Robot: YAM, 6 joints.
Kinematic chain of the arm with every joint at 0, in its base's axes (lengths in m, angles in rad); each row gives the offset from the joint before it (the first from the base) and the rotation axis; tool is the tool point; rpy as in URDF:
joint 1: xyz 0 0 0.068 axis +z
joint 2: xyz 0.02 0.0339 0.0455 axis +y
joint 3: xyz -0.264 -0.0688 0 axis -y
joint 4: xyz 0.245 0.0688 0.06 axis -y
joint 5: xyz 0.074 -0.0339 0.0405 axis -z
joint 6: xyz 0.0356 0 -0.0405 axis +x
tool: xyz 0 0 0 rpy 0 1.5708 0
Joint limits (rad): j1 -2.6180..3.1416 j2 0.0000..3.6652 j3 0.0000..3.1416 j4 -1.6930..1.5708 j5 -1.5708..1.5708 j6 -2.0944..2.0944
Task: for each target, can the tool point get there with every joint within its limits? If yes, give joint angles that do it. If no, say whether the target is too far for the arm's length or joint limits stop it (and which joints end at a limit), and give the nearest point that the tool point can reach.
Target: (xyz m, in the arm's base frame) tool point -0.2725 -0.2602 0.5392
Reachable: yes | joints 0.6822 0.6263 2.7442 -0.5153 1.0093 -1.2415
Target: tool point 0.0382 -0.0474 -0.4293
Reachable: no: joint limits stop it (at a limit: joint 2) | nearest point 0.0616 -0.0765 -0.3476 | short by 0.090 m
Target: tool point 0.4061 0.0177 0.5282
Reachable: yes | joints 0.0570 1.8578 2.2516 -0.2832 0.1529 1.6269
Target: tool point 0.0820 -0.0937 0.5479
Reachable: yes | joints -0.7765 0.8681 1.3598 0.1450 0.2657 -1.6687
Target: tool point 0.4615 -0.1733 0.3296
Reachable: yes | joints -0.3621 2.0725 1.9780 -0.3994 -0.0390 0.0339
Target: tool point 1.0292 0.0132 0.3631
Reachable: no: too far | nearest point 0.6275 0.0080 0.2637 | short by 0.414 m
